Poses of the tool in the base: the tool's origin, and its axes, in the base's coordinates. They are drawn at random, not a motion.
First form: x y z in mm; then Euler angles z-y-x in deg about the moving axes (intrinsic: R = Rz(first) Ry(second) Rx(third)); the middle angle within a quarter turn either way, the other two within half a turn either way.
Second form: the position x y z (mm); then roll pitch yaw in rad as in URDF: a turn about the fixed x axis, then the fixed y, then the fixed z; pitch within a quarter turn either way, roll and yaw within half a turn. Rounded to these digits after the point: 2 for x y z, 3 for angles.
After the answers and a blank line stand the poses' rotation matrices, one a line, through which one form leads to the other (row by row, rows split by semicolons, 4 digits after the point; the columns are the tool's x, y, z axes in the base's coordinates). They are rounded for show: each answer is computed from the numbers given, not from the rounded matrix.
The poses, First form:
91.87 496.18 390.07 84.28 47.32 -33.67
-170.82 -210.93 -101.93 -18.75 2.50 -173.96
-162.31 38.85 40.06 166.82 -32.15 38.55
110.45 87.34 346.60 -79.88 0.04 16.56
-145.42 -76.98 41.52 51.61 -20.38 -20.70
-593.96 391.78 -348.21 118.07 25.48 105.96
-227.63 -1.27 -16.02 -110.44 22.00 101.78
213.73 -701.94 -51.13 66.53 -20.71 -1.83
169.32 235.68 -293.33 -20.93 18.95 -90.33
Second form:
91.87 496.18 390.07 -0.588 0.826 1.471
-170.82 -210.93 -101.93 -3.036 0.044 -0.327
-162.31 38.85 40.06 0.673 -0.561 2.912
110.45 87.34 346.60 0.289 0.001 -1.394
-145.42 -76.98 41.52 -0.361 -0.356 0.901
-593.96 391.78 -348.21 1.849 0.445 2.061
-227.63 -1.27 -16.02 1.776 0.384 -1.928
213.73 -701.94 -51.13 -0.032 -0.361 1.161
169.32 235.68 -293.33 -1.577 0.331 -0.365

0.0676 -0.8687 -0.4907; 0.6745 -0.3226 0.6640; -0.7352 -0.3758 0.5642
0.9460 -0.3240 -0.0073; -0.3211 -0.9402 0.1136; -0.0436 -0.1051 -0.9935
-0.8244 0.1446 0.5473; 0.1930 -0.8371 0.5119; 0.5321 0.5276 0.6621
0.1757 0.9436 -0.2805; -0.9844 0.1682 -0.0507; -0.0007 0.2850 0.9585
0.5821 -0.6568 -0.4794; 0.7347 0.6774 -0.0358; 0.3482 -0.3313 0.8769
-0.4248 0.0480 0.9040; 0.7965 0.4943 0.3480; -0.4302 0.8679 -0.2482
-0.3238 -0.3194 -0.8906; -0.8688 -0.2723 0.4135; -0.3746 0.9077 -0.1893
0.3725 -0.9123 -0.1701; 0.8580 0.4084 -0.3115; 0.3536 -0.0299 0.9349
0.8834 -0.3054 0.3555; -0.3379 0.1106 0.9347; -0.3247 -0.9458 -0.0054

